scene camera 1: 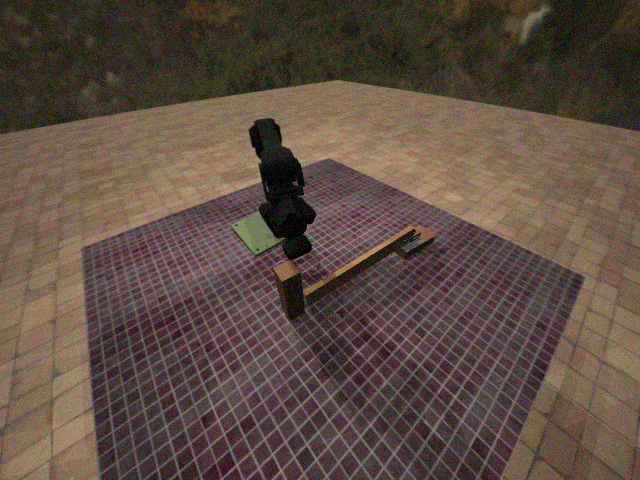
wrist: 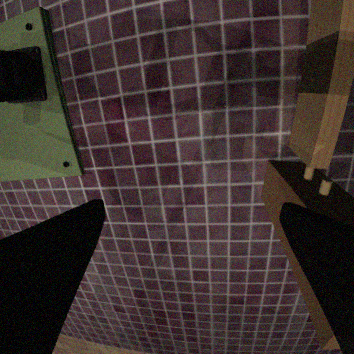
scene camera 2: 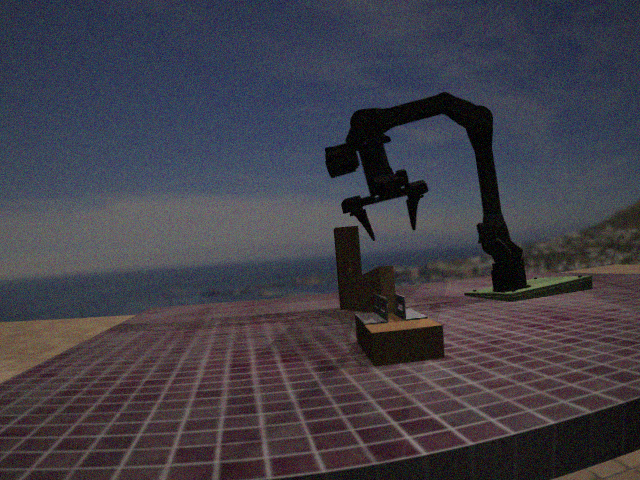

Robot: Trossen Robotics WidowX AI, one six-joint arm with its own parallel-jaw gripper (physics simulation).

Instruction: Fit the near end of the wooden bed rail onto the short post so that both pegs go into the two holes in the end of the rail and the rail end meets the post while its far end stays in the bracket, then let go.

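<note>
The wooden bed rail runs from the post to the bracket. Its near end lies close to the post, with a gap between them in the wrist view. The short post stands upright. Two pale pegs stick out of its face toward the rail end; the holes in the rail are hidden. The rail's far end sits between the metal plates of the bracket on a wooden block. My gripper is open and empty, above the mat, beside and above the rail's near end.
A green base plate carries the arm's foot on the other side of the gripper from the post. Everything stands on a purple tiled mat with a tan paved floor around it.
</note>
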